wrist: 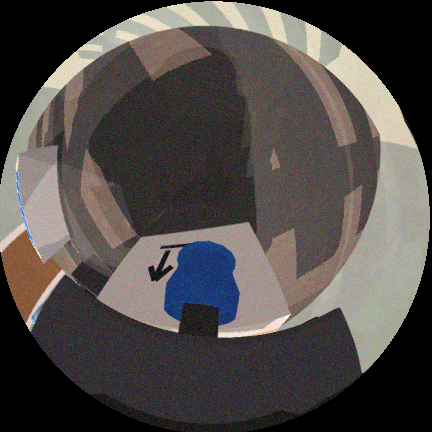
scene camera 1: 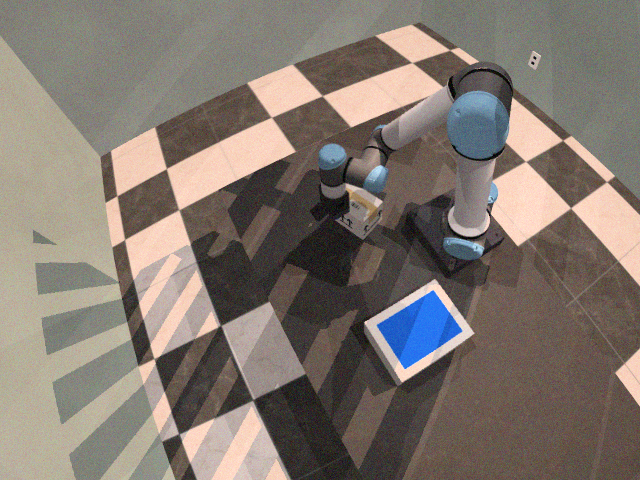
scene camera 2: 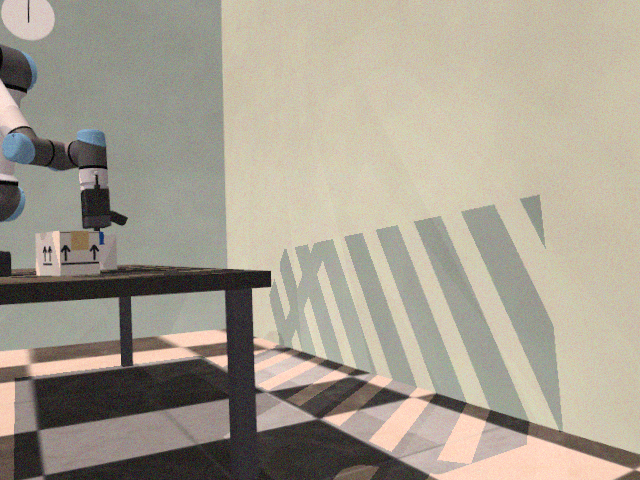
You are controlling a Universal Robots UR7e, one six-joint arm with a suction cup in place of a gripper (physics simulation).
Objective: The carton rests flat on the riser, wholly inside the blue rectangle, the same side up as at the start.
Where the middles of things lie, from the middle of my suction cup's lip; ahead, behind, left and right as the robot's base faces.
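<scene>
The white riser (wrist: 37, 188) is 480 mm to the left of my suction cup, 30 mm below it and 10 mm ahead of it. As for the white carton (scene camera 2: 60, 253), I see that it is 30 mm below my suction cup, 80 mm behind it and 10 mm to the left of it.
</scene>
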